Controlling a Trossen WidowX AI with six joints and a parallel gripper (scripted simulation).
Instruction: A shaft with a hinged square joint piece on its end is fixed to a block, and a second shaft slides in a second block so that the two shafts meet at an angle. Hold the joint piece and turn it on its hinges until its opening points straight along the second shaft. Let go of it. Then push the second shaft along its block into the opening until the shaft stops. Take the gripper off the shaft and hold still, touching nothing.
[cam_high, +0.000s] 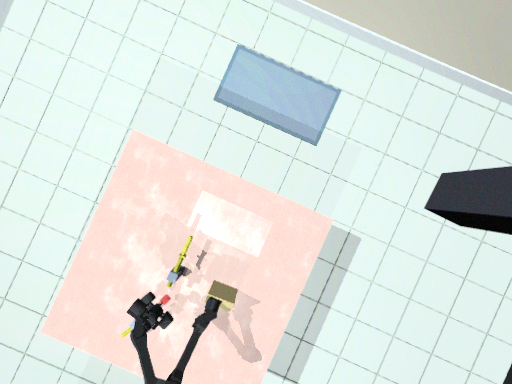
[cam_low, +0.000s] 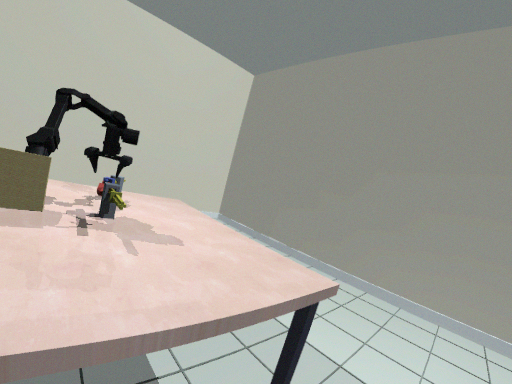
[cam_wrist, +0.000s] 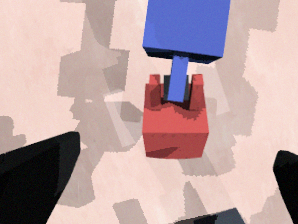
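My gripper tip is now 1 cm to the right of the red joint piece and 6 cm above it.
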